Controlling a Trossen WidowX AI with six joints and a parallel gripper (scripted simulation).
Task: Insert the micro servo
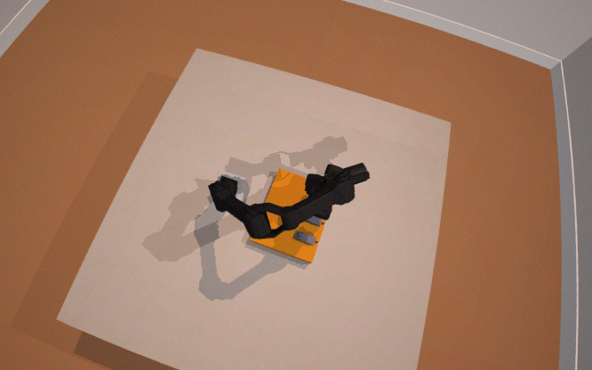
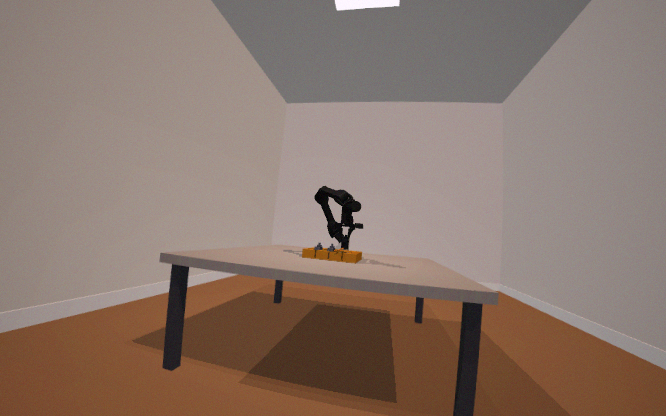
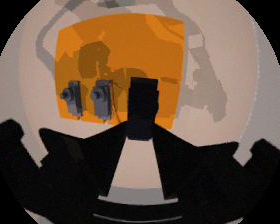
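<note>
Right now my gripper tip is 120 mm past the orange deck, 90 mm above it and 70 mm to the left of it.
</note>
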